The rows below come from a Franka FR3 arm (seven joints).
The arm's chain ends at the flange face. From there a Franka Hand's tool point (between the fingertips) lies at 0.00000 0.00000 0.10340 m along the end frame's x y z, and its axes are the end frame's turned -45 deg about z.
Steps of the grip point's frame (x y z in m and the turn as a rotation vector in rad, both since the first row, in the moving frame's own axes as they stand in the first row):
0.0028 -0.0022 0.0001 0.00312 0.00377 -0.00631
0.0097 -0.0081 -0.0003 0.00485 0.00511 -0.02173
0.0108 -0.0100 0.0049 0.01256 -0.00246 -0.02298
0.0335 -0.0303 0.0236 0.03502 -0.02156 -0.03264
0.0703 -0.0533 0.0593 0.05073 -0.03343 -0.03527
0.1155 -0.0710 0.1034 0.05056 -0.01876 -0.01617
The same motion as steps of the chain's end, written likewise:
0.0004 -0.0030 0.0001 0.00487 0.00046 -0.00631
0.0011 -0.0119 -0.0003 0.00704 0.00018 -0.02173
0.0017 -0.0140 0.0049 0.00714 -0.01062 -0.02298
0.0064 -0.0442 0.0237 0.00952 -0.04001 -0.03264
0.0182 -0.0862 0.0595 0.01223 -0.05951 -0.03527
0.0366 -0.1296 0.1036 0.02249 -0.04902 -0.01617

